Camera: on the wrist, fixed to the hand. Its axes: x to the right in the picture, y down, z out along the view.
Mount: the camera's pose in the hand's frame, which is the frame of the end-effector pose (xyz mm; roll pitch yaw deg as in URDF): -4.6 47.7 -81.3 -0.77 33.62 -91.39
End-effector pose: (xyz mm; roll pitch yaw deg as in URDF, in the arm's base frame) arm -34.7 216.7 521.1 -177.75 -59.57 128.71
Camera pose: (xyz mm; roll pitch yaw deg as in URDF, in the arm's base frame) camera 49.2 193.3 557.3 115.30 -16.22 -108.82
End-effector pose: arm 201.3 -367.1 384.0 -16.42 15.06 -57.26
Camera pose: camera 205.2 -331.1 296.9 -16.06 16.28 -153.02
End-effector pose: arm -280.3 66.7 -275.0 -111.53 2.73 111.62
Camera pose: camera -191.8 96.1 -289.3 -7.59 -77.81 28.80
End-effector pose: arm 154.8 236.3 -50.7 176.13 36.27 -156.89
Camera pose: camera 95.8 256.9 20.0 -140.19 -24.33 -84.61
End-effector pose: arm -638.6 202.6 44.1 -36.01 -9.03 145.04
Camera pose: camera -641.7 216.0 -49.3 9.08 -2.17 53.52
